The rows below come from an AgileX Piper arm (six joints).
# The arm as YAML. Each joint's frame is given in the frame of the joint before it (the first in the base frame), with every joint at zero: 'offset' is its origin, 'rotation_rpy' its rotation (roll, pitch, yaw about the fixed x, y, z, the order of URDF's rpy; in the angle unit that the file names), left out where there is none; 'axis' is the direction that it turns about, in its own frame. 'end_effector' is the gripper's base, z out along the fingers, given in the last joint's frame.
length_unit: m
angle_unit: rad
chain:
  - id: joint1
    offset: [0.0, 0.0, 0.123]
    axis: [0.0, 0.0, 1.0]
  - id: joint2
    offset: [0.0, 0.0, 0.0]
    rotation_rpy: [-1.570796, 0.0, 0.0]
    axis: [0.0, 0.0, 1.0]
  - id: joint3
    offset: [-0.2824, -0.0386, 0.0]
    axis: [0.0, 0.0, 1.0]
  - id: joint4
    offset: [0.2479, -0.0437, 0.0]
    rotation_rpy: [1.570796, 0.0, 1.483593]
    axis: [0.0, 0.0, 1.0]
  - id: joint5
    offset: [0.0, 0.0, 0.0]
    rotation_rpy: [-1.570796, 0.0, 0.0]
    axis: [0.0, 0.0, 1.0]
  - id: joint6
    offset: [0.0, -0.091, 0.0]
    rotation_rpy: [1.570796, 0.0, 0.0]
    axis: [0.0, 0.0, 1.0]
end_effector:
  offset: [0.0, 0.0, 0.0]
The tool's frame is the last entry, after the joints.
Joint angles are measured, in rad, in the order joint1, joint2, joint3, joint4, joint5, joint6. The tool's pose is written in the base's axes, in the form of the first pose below.
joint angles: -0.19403 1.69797 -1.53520 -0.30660 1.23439 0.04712
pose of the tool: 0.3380 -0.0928 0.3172 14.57 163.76 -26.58
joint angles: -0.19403 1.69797 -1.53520 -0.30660 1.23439 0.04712
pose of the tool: 0.3380 -0.0928 0.3172 14.57 163.76 -26.58
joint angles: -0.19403 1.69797 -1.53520 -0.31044 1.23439 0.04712
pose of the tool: 0.3380 -0.0932 0.3173 14.50 163.73 -26.89
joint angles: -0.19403 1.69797 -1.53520 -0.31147 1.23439 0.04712
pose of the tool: 0.3380 -0.0932 0.3174 14.48 163.73 -26.98
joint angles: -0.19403 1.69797 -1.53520 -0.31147 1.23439 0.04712
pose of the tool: 0.3380 -0.0932 0.3174 14.48 163.73 -26.98
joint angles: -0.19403 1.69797 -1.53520 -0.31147 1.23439 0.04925
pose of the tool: 0.3380 -0.0932 0.3174 14.65 163.69 -26.95
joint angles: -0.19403 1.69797 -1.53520 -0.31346 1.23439 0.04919
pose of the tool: 0.3379 -0.0934 0.3174 14.61 163.68 -27.12
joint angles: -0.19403 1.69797 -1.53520 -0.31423 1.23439 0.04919
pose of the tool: 0.3379 -0.0935 0.3174 14.60 163.68 -27.18
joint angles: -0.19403 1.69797 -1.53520 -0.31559 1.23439 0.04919
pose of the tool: 0.3379 -0.0936 0.3175 14.57 163.67 -27.29
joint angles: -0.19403 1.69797 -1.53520 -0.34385 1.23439 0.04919
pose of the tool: 0.3375 -0.0958 0.3183 14.06 163.46 -29.59
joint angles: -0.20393 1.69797 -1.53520 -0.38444 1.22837 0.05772
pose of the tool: 0.3365 -0.1024 0.3196 14.70 162.67 -32.87
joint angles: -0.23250 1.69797 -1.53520 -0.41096 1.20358 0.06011
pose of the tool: 0.3352 -0.1142 0.3211 16.18 161.10 -35.16
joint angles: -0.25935 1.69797 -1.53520 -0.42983 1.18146 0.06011
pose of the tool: 0.3336 -0.1248 0.3223 17.46 159.79 -36.88
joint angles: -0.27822 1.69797 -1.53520 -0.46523 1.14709 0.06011
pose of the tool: 0.3336 -0.1340 0.3244 17.38 157.68 -39.72
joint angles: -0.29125 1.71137 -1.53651 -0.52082 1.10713 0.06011
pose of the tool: 0.3369 -0.1433 0.3232 15.94 155.80 -43.92
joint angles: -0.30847 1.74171 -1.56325 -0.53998 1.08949 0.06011
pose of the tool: 0.3432 -0.1529 0.3210 16.30 154.96 -45.51
